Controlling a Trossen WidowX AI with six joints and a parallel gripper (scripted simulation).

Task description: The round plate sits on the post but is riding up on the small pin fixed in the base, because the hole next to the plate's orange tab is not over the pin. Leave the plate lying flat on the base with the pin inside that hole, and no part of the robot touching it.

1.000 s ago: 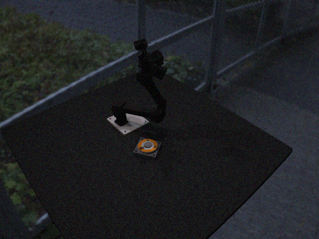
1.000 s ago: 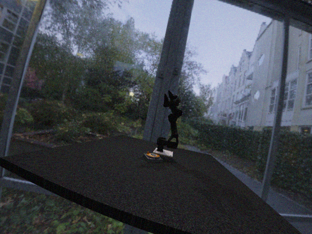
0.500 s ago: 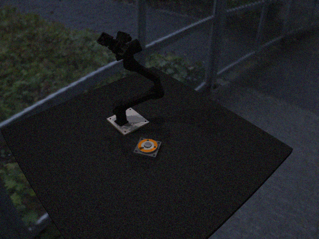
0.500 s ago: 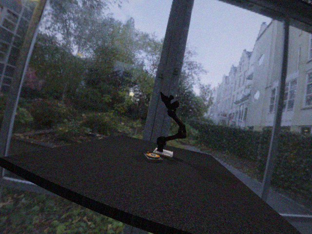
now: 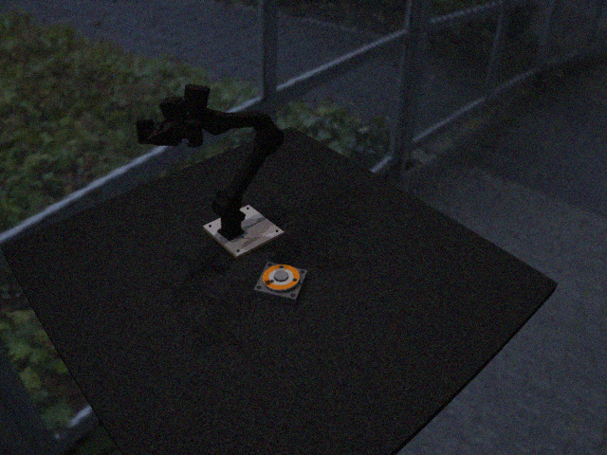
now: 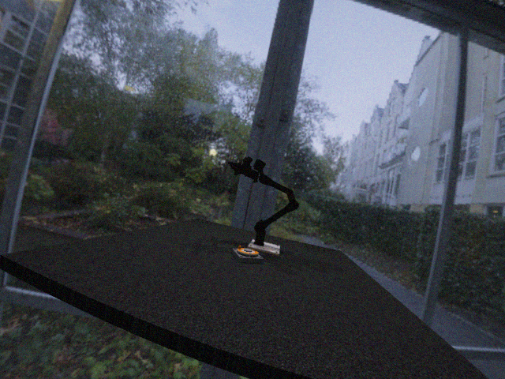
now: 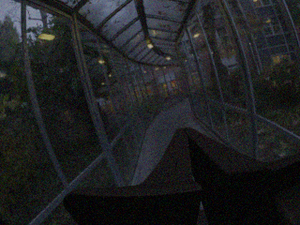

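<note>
Now: the square grey base 46 cm below my gripper tip, 25 cm to the left of it and 20 cm ahead of it.
</note>
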